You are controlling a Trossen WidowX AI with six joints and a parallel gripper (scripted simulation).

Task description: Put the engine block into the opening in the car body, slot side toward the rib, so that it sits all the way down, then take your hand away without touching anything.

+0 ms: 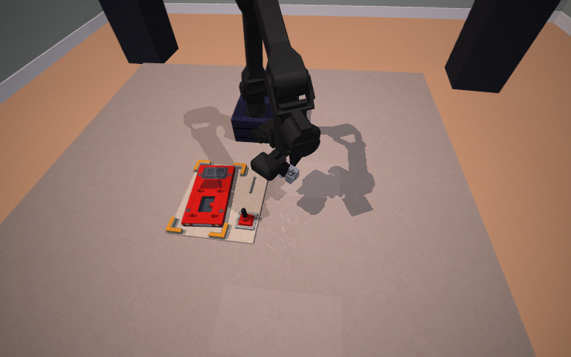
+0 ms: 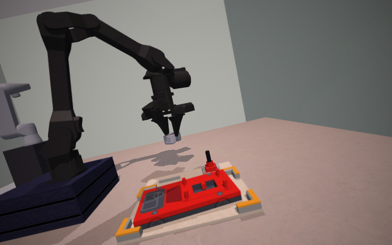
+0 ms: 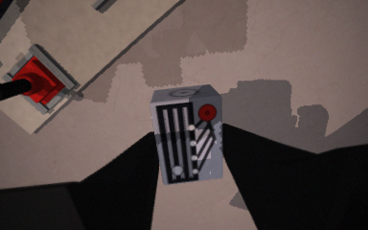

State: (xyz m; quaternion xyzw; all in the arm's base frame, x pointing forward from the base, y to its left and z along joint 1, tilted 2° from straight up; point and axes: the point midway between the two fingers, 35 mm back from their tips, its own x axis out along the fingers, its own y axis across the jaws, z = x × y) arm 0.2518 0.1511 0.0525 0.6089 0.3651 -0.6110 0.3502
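The black peg lies 11 cm ahead of my gripper tip, 10 cm to the right of it and 7 cm below it. The rest, counted from my gripper tip: grey engine block: 1 cm below.
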